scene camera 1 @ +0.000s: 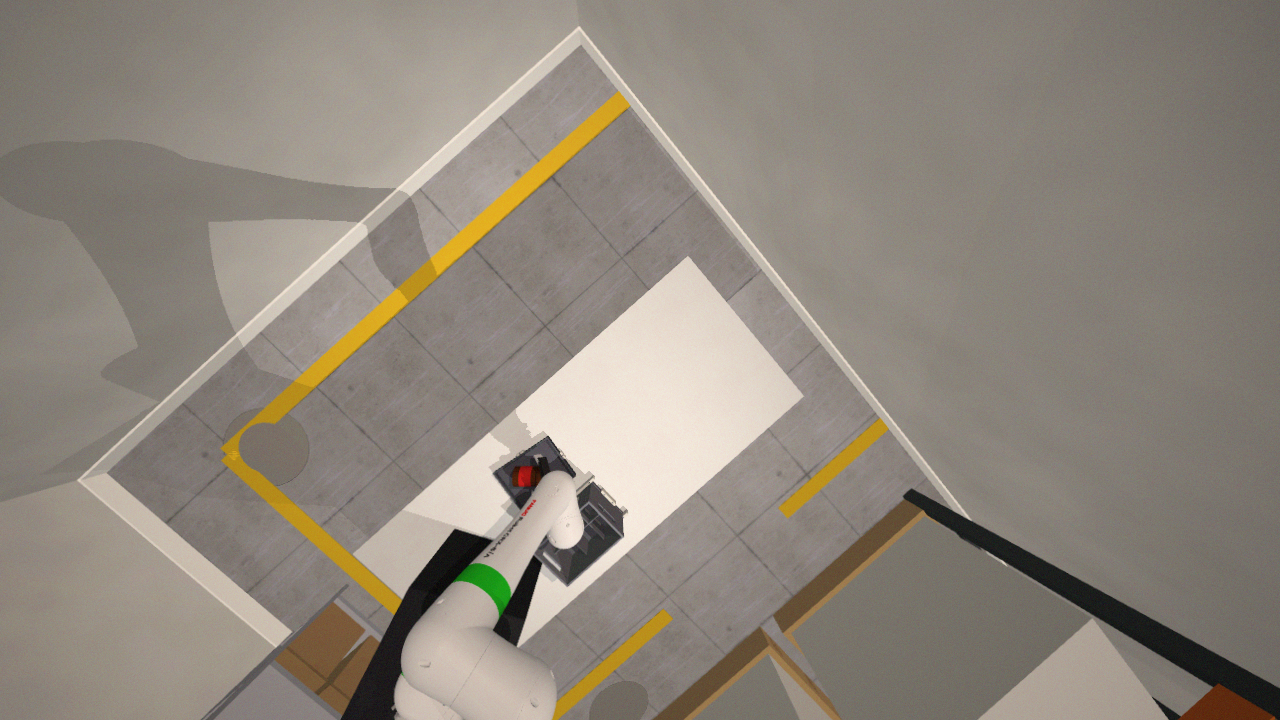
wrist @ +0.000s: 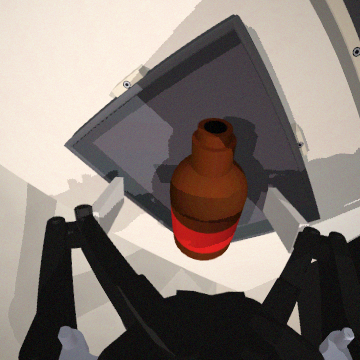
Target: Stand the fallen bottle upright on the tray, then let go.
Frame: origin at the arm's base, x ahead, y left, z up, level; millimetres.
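Seen in the pictures: gripper, fingertip midpoint: (scene camera 1: 536, 473) (wrist: 195, 194).
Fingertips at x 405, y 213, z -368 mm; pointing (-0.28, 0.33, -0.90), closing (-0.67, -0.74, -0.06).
Observation:
Offsets run from my fingertips to a thing's top centre. "spot": to the spot under its first point. Level surfaces: height alone.
The brown bottle @[7 mm right, 9 mm back, 32 mm up] (scene camera 1: 525, 476) (wrist: 208, 195) with a red band lies on its side in the dark grey tray @[4 mm right, 17 mm back, 21 mm down] (scene camera 1: 560, 452) (wrist: 200, 80). In the wrist view its open mouth is toward the top and its base toward the gripper, overlapping the near rim. My gripper (wrist: 195, 194) is open and empty. Its two pale finger pads stand wide apart to the left and right of the bottle, with a gap on each side. How high the pads are above the tray is hard to tell. In the scene view the arm hides most of the gripper.
A dark container with inner dividers @[spot: 360 mm right, 26 mm ahead, 128 mm up] (scene camera 1: 597, 560) stands right beside the tray on the white work surface @[46 mm down] (scene camera 1: 662, 358); the arm partly covers it. Small pale brackets @[spot: 11 mm right, 111 mm ahead, 31 mm down] (wrist: 127, 84) sit at the tray's outer sides. Brown boxes (scene camera 1: 329, 634) are at the lower left.

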